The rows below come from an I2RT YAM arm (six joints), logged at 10 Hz.
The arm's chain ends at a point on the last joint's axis. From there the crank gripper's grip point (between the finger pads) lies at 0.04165 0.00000 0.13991 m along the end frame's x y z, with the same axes.
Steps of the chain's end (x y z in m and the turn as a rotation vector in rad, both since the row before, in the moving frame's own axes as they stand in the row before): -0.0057 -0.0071 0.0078 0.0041 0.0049 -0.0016; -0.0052 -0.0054 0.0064 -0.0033 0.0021 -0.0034; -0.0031 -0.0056 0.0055 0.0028 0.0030 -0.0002; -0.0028 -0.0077 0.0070 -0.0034 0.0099 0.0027; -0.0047 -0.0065 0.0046 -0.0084 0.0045 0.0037; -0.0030 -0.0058 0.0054 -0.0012 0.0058 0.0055; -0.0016 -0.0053 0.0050 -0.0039 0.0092 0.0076; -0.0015 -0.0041 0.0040 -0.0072 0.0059 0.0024; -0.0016 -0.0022 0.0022 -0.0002 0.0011 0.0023; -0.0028 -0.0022 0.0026 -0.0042 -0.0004 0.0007; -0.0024 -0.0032 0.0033 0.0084 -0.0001 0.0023
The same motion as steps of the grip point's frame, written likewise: -0.0050 -0.0077 0.0076 0.0041 0.0049 -0.0016; -0.0049 -0.0051 0.0063 -0.0033 0.0021 -0.0034; -0.0027 -0.0060 0.0054 0.0028 0.0030 -0.0002; -0.0014 -0.0071 0.0066 -0.0034 0.0099 0.0027; -0.0041 -0.0052 0.0044 -0.0084 0.0045 0.0037; -0.0022 -0.0054 0.0052 -0.0012 0.0058 0.0055; -0.0003 -0.0044 0.0046 -0.0039 0.0092 0.0076; -0.0007 -0.0030 0.0037 -0.0072 0.0059 0.0024; -0.0014 -0.0021 0.0022 -0.0002 0.0011 0.0023; -0.0029 -0.0016 0.0026 -0.0042 -0.0004 0.0007; -0.0024 -0.0043 0.0033 0.0084 -0.0001 0.0023
